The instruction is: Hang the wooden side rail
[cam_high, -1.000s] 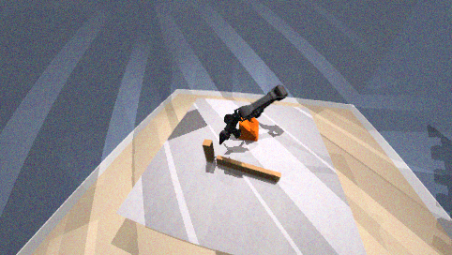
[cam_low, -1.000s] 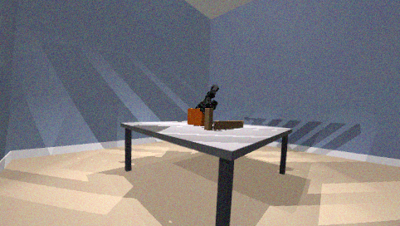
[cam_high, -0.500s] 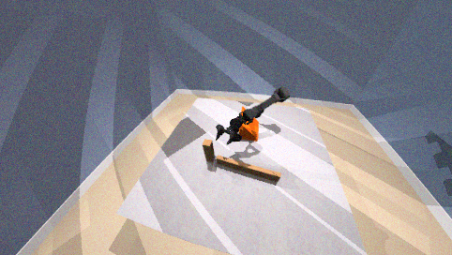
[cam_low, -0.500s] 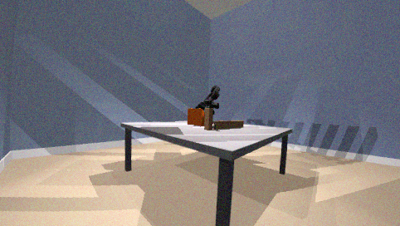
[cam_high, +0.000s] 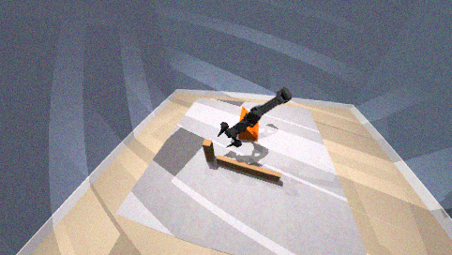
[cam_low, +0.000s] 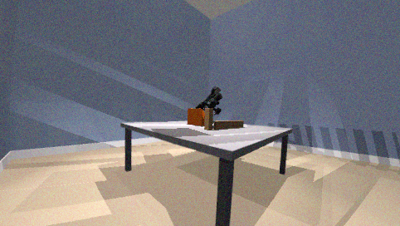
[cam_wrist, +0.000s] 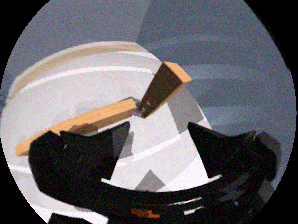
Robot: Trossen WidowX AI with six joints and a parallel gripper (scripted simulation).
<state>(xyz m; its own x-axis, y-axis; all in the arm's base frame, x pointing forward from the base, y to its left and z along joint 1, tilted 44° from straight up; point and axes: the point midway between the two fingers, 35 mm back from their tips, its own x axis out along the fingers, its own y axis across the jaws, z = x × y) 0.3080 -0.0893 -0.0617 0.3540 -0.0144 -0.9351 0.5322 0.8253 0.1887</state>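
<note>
Now: the wooden headboard post 70 mm to the right of my gripper tip, 60 mm below it and 60 mm ahead of it.
</note>
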